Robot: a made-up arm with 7 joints.
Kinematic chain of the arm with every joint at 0, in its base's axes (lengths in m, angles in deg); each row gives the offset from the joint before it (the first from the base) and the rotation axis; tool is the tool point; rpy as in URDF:
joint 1: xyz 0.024 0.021 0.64 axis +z
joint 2: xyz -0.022 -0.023 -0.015 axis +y
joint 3: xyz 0 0.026 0.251 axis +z
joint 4: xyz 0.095 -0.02 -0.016 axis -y
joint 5: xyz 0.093 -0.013 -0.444 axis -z
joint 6: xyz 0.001 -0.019 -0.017 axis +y
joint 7: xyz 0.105 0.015 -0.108 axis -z
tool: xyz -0.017 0.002 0.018 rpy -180 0 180
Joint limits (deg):
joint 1: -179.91..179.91
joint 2: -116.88..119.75
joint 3: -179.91..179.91
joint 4: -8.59..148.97
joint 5: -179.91..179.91
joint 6: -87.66..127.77
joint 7: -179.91..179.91
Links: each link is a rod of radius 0.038 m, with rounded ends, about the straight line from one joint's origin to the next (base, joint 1, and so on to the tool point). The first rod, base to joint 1, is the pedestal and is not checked.
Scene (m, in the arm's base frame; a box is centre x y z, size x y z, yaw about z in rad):
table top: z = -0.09
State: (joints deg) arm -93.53 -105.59 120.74 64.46 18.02 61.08 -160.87
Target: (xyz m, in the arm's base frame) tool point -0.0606 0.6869 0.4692
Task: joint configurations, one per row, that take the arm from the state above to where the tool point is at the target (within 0.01 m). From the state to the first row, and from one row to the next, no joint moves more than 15 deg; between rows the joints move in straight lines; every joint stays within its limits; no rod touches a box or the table.
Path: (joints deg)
1: -78.94 -101.43 118.46 66.25 17.91 64.57 -160.44
2: -64.35 -97.27 116.18 68.05 17.80 68.06 -160.01
3: -49.76 -93.10 113.90 69.84 17.69 71.55 -159.58
4: -35.17 -88.94 111.61 71.64 17.58 75.03 -159.15
5: -20.58 -84.78 109.33 73.43 17.47 78.52 -158.72
6: -5.99 -80.62 107.05 75.23 17.36 82.01 -158.29

